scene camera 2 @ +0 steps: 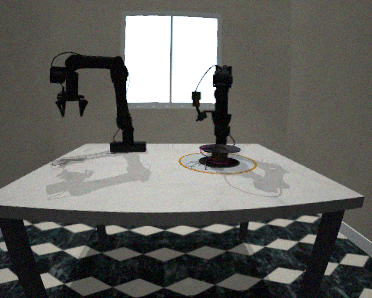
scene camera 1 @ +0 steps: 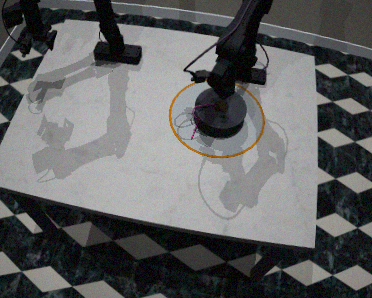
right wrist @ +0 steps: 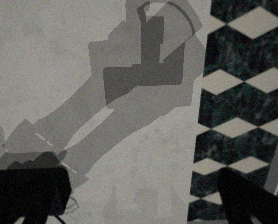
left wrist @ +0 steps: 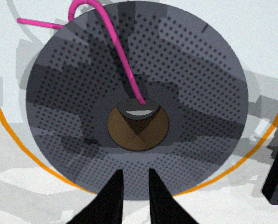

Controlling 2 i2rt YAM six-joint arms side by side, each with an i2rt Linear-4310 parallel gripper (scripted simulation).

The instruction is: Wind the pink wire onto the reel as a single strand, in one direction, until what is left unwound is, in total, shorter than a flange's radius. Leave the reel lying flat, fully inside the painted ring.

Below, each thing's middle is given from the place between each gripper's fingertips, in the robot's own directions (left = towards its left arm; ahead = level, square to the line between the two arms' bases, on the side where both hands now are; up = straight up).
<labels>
My left hand is 10 cm above the dark reel (scene camera 1: 212, 123).
The dark reel is 700 mm to the left of my right hand (scene camera 1: 41, 48), 180 mm below it and 40 mm ahead of it.
</labels>
